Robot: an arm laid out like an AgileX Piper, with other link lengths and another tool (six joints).
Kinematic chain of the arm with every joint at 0, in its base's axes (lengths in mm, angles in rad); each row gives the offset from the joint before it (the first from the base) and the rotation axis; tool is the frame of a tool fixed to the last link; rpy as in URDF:
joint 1: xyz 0 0 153.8 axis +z
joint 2: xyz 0 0 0 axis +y
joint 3: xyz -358.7 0 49 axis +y
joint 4: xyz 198.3 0 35 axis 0.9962 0 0.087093
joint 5: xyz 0 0 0 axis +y
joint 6: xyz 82.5 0 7.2 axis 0.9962 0 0.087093
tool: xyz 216.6 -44 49 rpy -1.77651 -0.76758 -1.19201
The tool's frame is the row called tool.
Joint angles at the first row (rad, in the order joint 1, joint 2, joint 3, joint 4, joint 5, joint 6):
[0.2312, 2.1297, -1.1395, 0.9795, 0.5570, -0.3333]
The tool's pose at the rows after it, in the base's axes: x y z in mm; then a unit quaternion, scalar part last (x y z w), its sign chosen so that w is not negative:
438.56, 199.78, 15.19, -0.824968, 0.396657, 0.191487, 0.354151
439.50, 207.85, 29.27, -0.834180, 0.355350, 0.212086, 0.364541
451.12, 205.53, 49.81, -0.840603, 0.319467, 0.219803, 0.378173
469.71, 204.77, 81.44, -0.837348, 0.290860, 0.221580, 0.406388
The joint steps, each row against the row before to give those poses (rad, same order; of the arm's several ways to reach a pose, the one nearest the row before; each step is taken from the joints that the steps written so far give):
[-0.0088, 0.0000, -0.0324, -0.0049, 0.0582, -0.0467]
[-0.0299, 0.0000, -0.0559, -0.0239, 0.1111, -0.0457]
[-0.0485, 0.0000, -0.0860, -0.0355, 0.1161, -0.0266]
[-0.0523, 0.0000, -0.1149, -0.0027, 0.1274, -0.0088]

